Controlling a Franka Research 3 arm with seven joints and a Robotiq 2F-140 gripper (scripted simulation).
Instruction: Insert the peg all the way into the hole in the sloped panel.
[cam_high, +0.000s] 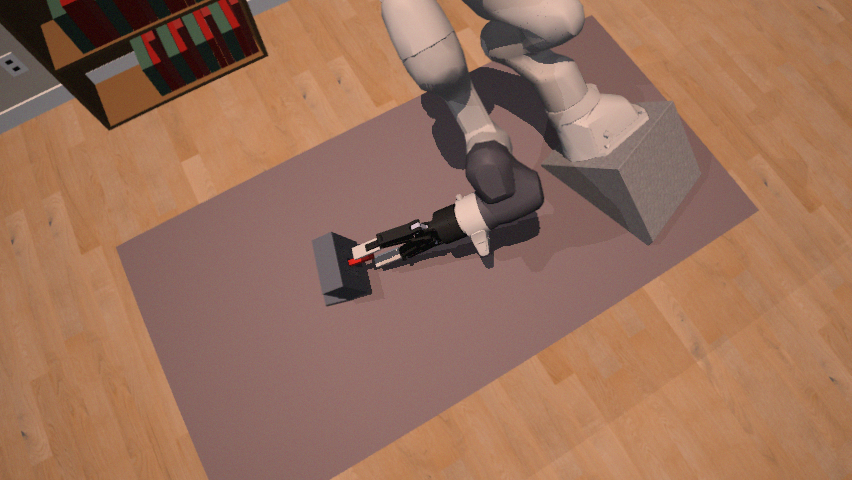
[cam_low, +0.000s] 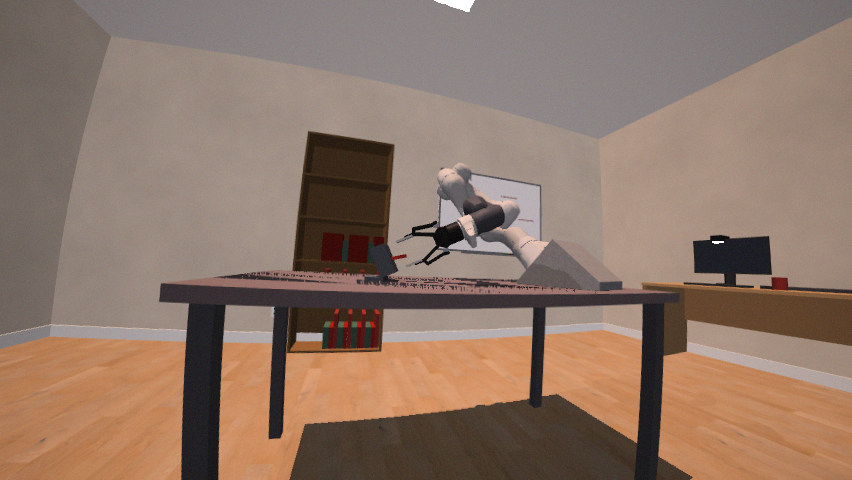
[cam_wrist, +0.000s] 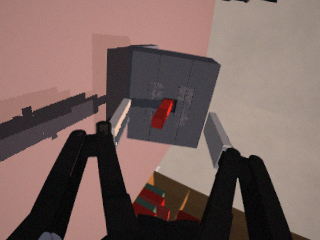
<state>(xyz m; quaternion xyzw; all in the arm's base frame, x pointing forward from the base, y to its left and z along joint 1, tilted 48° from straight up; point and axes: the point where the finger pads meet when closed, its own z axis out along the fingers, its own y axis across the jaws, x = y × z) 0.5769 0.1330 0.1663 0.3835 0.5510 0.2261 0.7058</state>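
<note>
Now: hand 40 mm short of the red peg, 20 mm to the left of it and 20 mm above it.
</note>
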